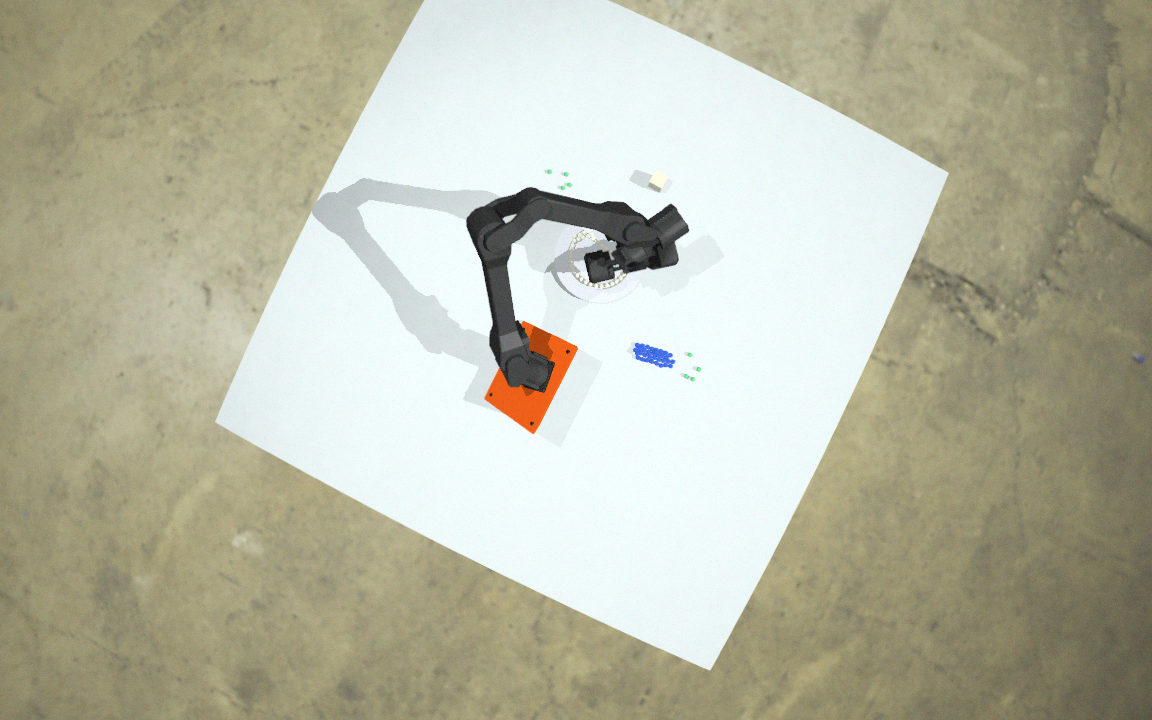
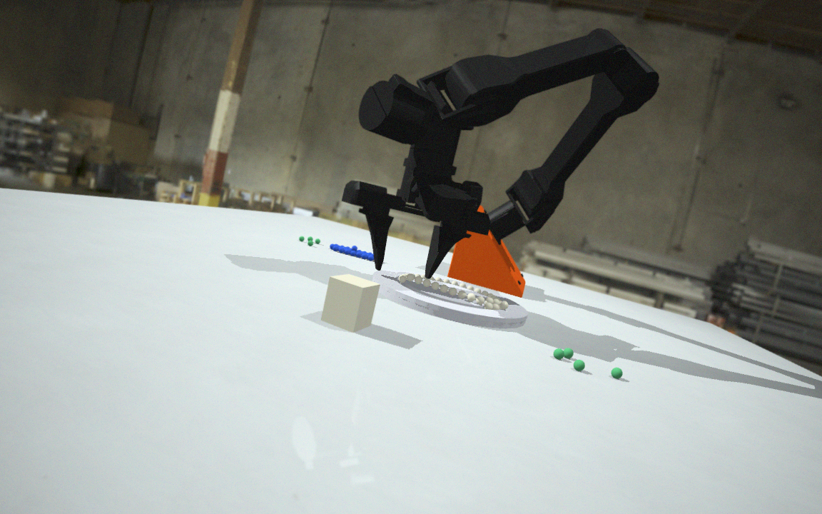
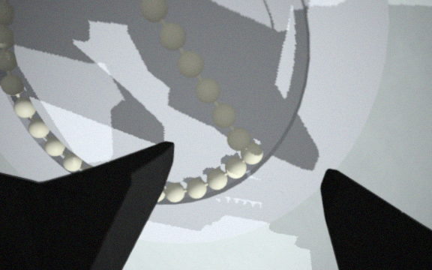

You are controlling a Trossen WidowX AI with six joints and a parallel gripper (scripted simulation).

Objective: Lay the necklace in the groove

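The round bead board lies 60 mm to the left of my gripper tip and 10 mm below it. The rest, counted from my gripper tip: cream cube 200 mm ahead.
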